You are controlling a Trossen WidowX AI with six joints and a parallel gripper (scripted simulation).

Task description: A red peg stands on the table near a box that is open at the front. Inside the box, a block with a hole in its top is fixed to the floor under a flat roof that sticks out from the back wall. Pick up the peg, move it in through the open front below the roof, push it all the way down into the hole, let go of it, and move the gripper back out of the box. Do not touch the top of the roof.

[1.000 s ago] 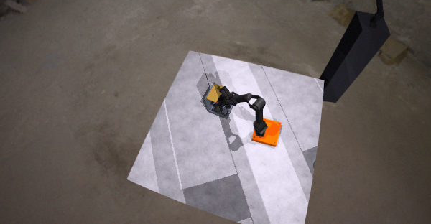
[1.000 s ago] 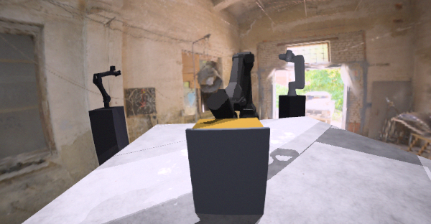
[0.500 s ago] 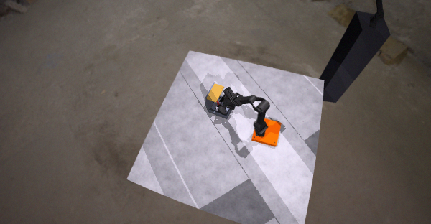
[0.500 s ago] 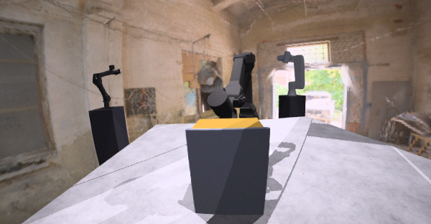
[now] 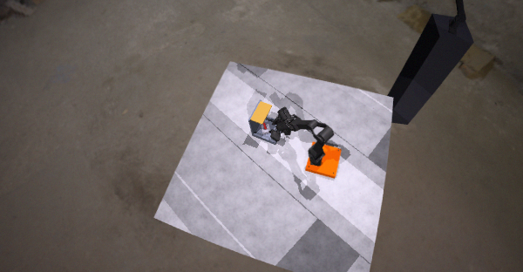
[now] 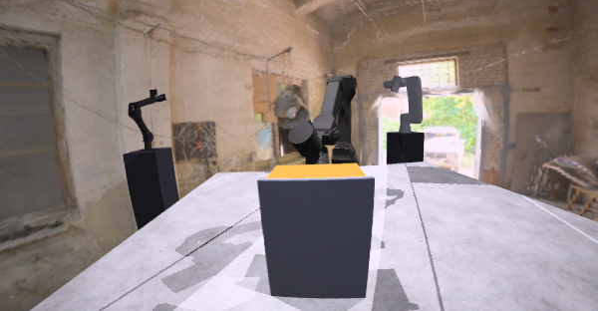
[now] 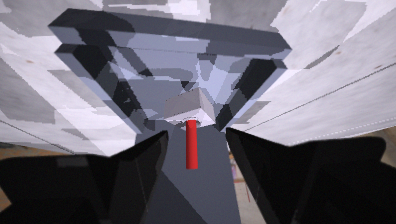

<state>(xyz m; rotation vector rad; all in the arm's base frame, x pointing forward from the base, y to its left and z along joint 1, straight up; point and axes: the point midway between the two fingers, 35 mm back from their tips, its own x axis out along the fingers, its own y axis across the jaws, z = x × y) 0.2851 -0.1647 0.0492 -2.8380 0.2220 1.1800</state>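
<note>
My gripper tip is now 40 mm short of the red peg, 10 mm to the left of it and 10 mm above it. From my gripper tip the other things lie so: back wall: 100 mm ahead, 40 mm to the right, 40 mm above; roof: 140 mm above, 50 mm ahead, 30 mm to the right.
</note>
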